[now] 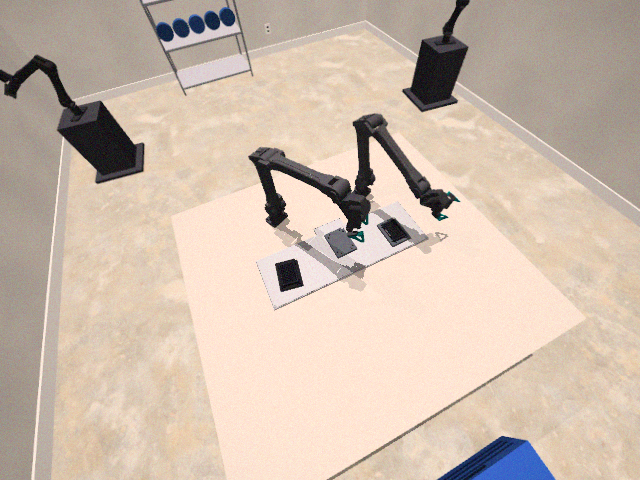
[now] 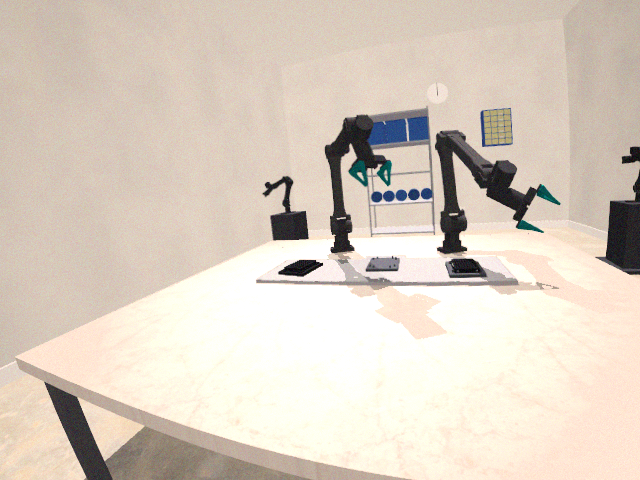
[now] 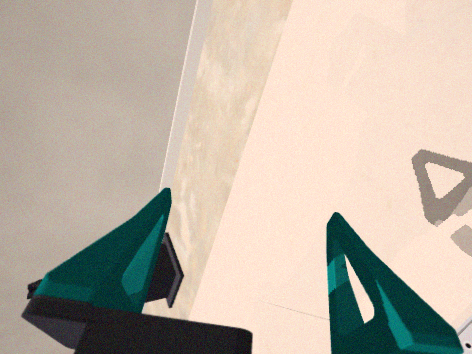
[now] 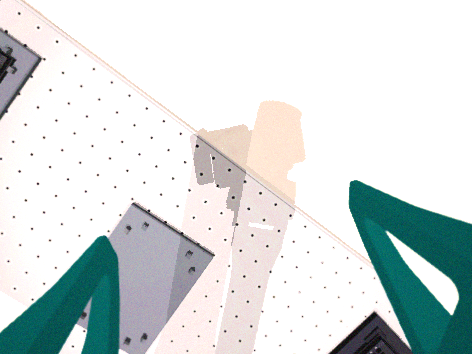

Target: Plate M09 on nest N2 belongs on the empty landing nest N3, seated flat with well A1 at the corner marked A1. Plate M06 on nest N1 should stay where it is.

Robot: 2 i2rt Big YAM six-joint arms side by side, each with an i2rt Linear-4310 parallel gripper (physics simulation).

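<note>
A black plate (image 1: 288,273) (image 2: 300,266) sits on a dark nest at the board's left end. A second black plate (image 1: 393,230) (image 2: 465,265) sits on a grey nest (image 4: 25,60) at the board's right end. No label is readable, so I cannot tell M06 from M09. The empty grey nest (image 1: 340,242) (image 2: 382,264) (image 4: 145,270) lies between them, its corner pins showing. My right gripper (image 1: 363,228) (image 2: 376,184) (image 4: 231,219) is open and empty, high above the board's middle. My left gripper (image 1: 450,208) (image 2: 551,217) (image 3: 251,206) is open and empty, raised beyond the board's right end.
The white perforated board (image 1: 266,279) (image 2: 336,277) (image 4: 100,150) lies on the pale table (image 1: 392,351) (image 2: 258,361) in front of both arm bases. Arm shadows cross the board. Two black pedestals (image 1: 100,144) (image 1: 439,72) with arms and a shelf rack stand behind, off the table.
</note>
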